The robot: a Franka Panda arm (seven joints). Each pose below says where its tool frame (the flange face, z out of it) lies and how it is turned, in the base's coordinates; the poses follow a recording.
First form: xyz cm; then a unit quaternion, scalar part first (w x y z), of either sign.
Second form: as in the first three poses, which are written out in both.
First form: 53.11 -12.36 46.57 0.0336 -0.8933 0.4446 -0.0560
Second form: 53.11 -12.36 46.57 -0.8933 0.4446 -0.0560 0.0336
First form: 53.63 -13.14 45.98 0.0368 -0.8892 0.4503 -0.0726
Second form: 53.63 -13.14 45.98 -0.8892 0.4503 -0.0726 0.0368
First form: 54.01 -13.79 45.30 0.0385 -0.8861 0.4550 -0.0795
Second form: 54.01 -13.79 45.30 -0.8861 0.4550 -0.0795 0.0385
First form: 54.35 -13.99 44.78 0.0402 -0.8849 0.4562 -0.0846
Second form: 54.35 -13.99 44.78 -0.8849 0.4562 -0.0846 0.0402
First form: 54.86 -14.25 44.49 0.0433 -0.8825 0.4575 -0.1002
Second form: 54.86 -14.25 44.49 -0.8825 0.4575 -0.1002 0.0433
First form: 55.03 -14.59 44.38 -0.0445 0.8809 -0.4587 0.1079
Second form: 55.03 -14.59 44.38 -0.8809 0.4587 -0.1079 0.0445
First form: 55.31 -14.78 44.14 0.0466 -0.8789 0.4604 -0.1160
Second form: 55.31 -14.78 44.14 -0.8789 0.4604 -0.1160 0.0466
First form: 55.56 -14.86 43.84 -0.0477 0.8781 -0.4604 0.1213
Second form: 55.56 -14.86 43.84 -0.8781 0.4604 -0.1213 0.0477
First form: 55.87 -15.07 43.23 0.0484 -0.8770 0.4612 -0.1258
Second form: 55.87 -15.07 43.23 -0.8770 0.4612 -0.1258 0.0484
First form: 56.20 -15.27 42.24 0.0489 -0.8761 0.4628 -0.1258
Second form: 56.20 -15.27 42.24 -0.8761 0.4628 -0.1258 0.0489
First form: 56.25 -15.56 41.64 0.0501 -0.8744 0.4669 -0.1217
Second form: 56.25 -15.56 41.64 -0.8744 0.4669 -0.1217 0.0501
